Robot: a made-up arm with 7 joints.
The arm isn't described. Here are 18 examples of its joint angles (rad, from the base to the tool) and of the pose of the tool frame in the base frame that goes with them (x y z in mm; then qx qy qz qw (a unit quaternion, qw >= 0)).
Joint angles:
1: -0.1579 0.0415 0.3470 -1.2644 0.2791 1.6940 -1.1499
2: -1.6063 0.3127 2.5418 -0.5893 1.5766 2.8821 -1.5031
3: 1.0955 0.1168 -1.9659 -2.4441 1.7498 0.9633 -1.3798
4: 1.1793 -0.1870 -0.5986 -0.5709 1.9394 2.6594 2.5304
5: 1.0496 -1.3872 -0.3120 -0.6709 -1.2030 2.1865 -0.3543
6: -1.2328 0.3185 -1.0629 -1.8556 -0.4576 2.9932 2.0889
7: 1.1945 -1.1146 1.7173 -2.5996 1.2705 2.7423 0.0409
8: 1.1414 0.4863 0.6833 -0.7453 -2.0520 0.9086 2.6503
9: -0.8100 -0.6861 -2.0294 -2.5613 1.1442 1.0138 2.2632
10: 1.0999 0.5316 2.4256 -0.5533 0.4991 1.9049 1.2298
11: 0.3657 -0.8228 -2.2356 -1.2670 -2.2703 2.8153 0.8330
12: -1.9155 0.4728 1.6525 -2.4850 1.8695 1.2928 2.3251
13: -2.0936 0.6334 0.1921 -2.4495 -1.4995 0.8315 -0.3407
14: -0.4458 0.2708 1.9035 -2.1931 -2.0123 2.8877 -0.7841
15: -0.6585 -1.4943 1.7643 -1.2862 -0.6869 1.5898 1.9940
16: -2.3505 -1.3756 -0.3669 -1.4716 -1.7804 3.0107 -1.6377
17: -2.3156 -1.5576 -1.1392 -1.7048 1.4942 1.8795 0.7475
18: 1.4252 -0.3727 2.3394 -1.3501 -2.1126 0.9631 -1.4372
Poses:
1: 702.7 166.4 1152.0 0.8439 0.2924 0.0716 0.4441
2: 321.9 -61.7 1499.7 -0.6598 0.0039 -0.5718 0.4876
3: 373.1 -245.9 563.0 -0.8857 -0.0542 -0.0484 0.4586
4: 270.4 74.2 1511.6 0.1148 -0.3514 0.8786 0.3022
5: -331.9 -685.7 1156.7 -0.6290 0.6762 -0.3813 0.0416
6: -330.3 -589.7 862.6 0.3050 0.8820 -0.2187 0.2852
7: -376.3 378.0 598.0 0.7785 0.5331 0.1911 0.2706
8: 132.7 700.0 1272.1 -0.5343 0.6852 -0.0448 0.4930
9: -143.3 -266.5 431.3 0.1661 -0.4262 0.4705 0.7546
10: -113.9 394.4 1537.6 0.0336 0.7744 -0.5924 0.2198
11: -320.6 -658.1 792.3 0.1896 -0.7819 -0.2975 0.5139
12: 570.3 0.3 557.4 0.4704 -0.1107 0.8704 0.0938
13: -135.1 -334.3 276.0 0.1200 0.2999 -0.9462 0.0197
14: 51.9 621.8 720.9 -0.0645 0.4154 0.8153 0.3982
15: 17.9 904.6 641.9 -0.7408 0.4798 -0.4685 0.0391
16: 189.2 292.0 1344.5 -0.3919 0.0478 -0.8615 0.3193
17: -242.0 595.7 966.7 -0.4280 0.3953 -0.7689 0.2633
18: -551.3 -422.5 1066.2 0.1091 -0.1019 0.9292 0.3381
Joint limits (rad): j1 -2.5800..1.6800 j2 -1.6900..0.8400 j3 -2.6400..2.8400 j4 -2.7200..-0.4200 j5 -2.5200..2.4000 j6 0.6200..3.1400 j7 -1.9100..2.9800
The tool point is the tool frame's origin. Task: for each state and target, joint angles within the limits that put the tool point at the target. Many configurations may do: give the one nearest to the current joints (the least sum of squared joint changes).
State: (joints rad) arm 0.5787 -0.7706 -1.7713 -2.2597 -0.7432 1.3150 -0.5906
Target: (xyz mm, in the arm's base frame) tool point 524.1 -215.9 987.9
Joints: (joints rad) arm 0.8785 -0.7584 -0.9914 -1.8786 -0.7391 1.4567 -0.5878
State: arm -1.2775 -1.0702 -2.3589 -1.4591 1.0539 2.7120 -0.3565
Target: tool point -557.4 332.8 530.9
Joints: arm -1.2731 -0.8248 -2.1371 -1.7769 1.1174 2.8029 -0.3865
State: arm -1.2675 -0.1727 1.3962 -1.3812 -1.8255 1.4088 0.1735
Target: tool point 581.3 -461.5 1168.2
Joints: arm -1.6312 0.0937 1.0728 -1.3551 -1.8111 1.3666 0.1791
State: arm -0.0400 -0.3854 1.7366 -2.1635 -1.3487 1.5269 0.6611
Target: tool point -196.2 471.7 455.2
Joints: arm 0.2349 -0.0552 2.0846 -2.5609 -1.2207 1.2143 0.5812
